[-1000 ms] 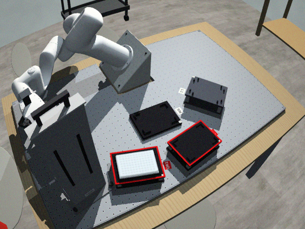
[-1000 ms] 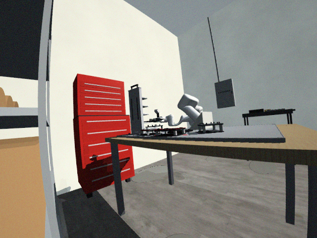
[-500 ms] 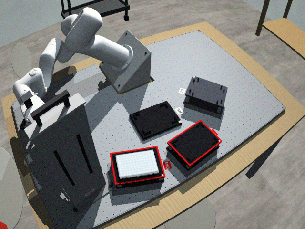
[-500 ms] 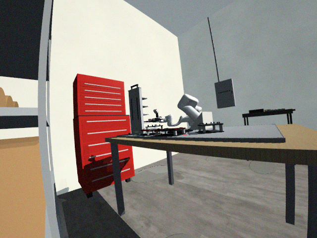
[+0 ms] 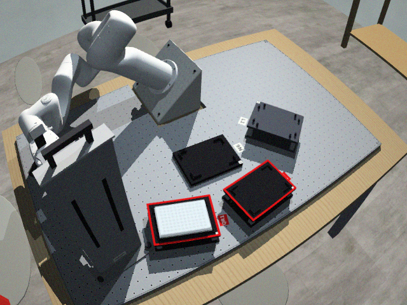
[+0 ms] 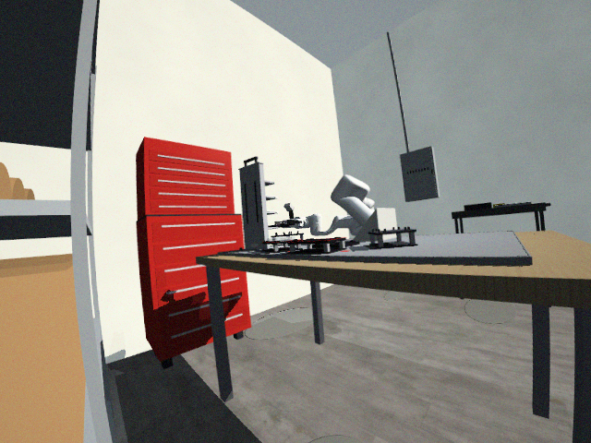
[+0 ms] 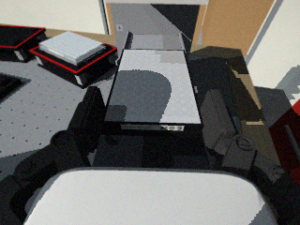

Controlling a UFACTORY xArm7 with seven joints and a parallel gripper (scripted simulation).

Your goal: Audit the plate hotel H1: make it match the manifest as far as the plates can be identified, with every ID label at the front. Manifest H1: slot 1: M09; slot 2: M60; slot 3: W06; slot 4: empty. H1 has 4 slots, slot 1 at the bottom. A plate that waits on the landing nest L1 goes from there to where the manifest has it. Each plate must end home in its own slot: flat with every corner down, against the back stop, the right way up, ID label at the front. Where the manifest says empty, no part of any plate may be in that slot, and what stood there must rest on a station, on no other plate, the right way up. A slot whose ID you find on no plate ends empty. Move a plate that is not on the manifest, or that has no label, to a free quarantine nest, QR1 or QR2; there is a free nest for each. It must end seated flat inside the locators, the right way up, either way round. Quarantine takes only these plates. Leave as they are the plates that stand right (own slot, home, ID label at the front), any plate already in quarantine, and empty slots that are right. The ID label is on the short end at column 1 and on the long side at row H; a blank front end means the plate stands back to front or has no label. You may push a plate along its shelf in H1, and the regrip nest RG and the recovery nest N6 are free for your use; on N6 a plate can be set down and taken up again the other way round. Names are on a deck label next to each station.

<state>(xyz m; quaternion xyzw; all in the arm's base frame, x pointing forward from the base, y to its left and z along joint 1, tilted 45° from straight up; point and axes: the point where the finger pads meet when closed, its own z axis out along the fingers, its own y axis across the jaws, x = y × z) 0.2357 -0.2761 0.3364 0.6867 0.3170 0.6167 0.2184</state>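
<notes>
Right now the dark-framed plate is 50 mm ahead of my hand, 20 mm below it and 10 mm to the left of it. Round my hand: handle: 320 mm above, 210 mm ahead, 40 mm to the left; plate hotel H1: 210 mm ahead, 80 mm above, 40 mm to the left; white well plate: 230 mm to the left, 220 mm ahead, 80 mm below.
</notes>
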